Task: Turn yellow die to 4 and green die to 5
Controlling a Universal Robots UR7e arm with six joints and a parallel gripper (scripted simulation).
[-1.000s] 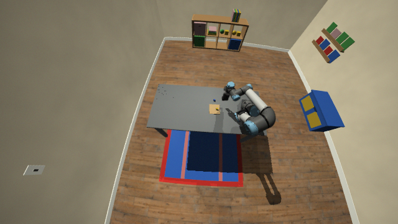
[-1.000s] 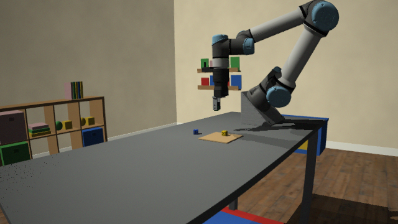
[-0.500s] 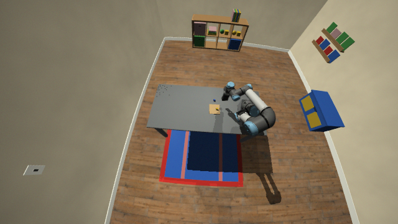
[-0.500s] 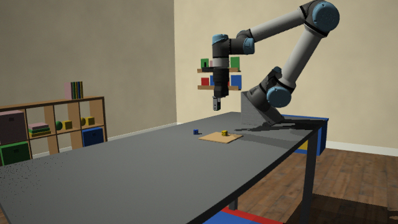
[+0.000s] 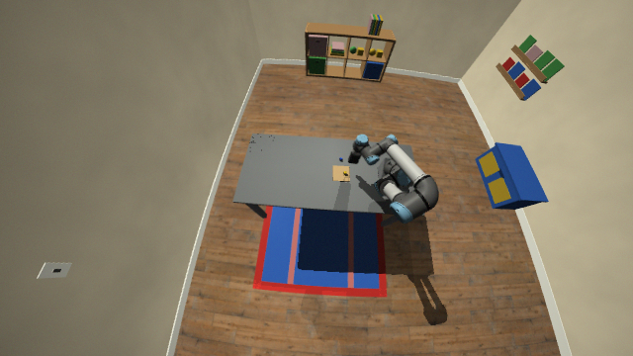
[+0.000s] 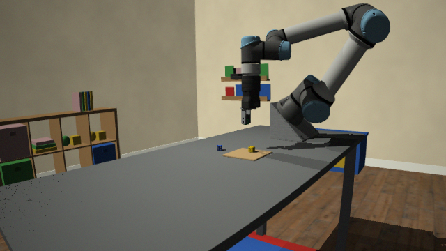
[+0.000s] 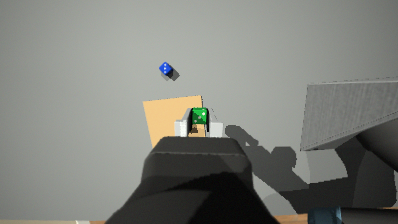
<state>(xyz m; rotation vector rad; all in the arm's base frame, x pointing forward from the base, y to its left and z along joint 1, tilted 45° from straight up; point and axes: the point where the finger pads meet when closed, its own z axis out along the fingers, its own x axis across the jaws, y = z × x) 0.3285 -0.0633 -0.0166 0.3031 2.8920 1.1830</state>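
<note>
Now: the yellow die 110 mm below my hand, 40 mm to the left of it and 40 mm ahead of it. The rest, counted from my hand: tan mat (120 mm below, 70 mm ahead, 40 mm to the left); then blue die (110 mm below, 90 mm to the right, 60 mm ahead); then green die (10 mm below).
</note>
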